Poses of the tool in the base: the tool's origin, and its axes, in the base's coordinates. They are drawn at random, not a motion.
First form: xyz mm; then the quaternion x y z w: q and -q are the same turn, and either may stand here.
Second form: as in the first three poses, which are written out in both.
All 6 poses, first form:
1: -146, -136, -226, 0.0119, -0.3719, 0.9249, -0.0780
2: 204, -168, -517, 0.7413, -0.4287, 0.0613, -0.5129
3: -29, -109, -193, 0.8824, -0.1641, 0.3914, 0.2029
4: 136, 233, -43, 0.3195, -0.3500, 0.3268, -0.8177
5: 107, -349, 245, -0.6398, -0.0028, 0.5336, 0.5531
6: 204, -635, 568, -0.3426, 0.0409, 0.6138, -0.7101
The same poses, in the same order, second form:
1:
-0.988, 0.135, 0.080, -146
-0.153, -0.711, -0.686, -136
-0.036, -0.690, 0.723, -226
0, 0, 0, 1

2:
0.625, -0.573, 0.531, 204
-0.698, -0.106, 0.708, -168
-0.349, -0.813, -0.466, -517
0, 0, 0, 1

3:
0.640, -0.448, 0.624, -29
-0.131, -0.864, -0.487, -109
0.757, 0.230, -0.611, -193
0, 0, 0, 1

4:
0.541, 0.311, 0.781, 136
-0.758, 0.582, 0.294, 233
-0.364, -0.751, 0.551, -43
0, 0, 0, 1

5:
0.431, -0.587, -0.686, 107
0.594, -0.388, 0.705, -349
-0.680, -0.711, 0.181, 245
0, 0, 0, 1

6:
0.243, 0.844, -0.479, 204
-0.900, 0.012, -0.436, -635
-0.362, 0.537, 0.762, 568
0, 0, 0, 1

